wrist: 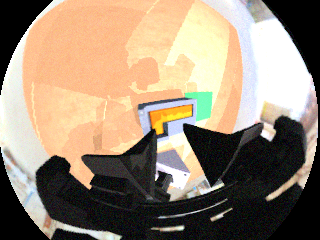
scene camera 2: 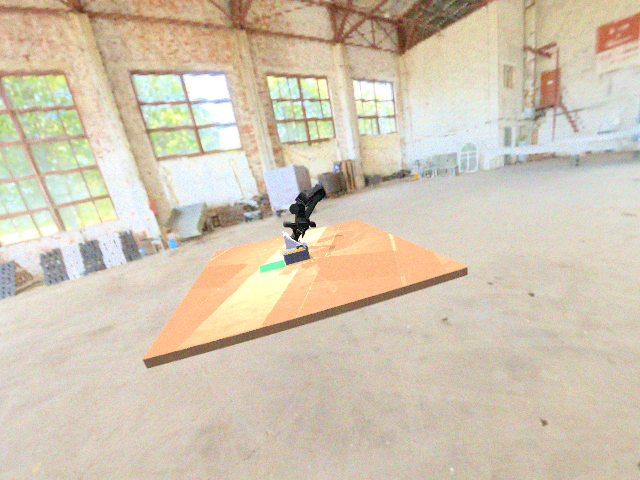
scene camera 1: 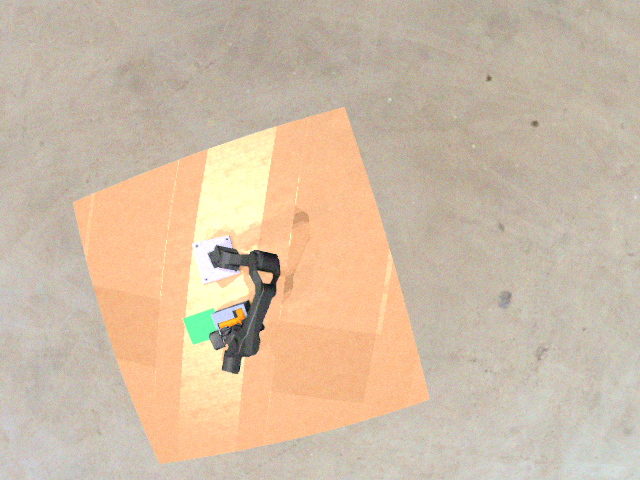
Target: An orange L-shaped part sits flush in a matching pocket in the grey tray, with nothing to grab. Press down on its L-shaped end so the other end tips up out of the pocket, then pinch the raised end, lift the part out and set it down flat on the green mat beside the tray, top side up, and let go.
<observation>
In view: my gripper [wrist: 169, 128] and a green mat [scene camera 1: 198, 326].
</observation>
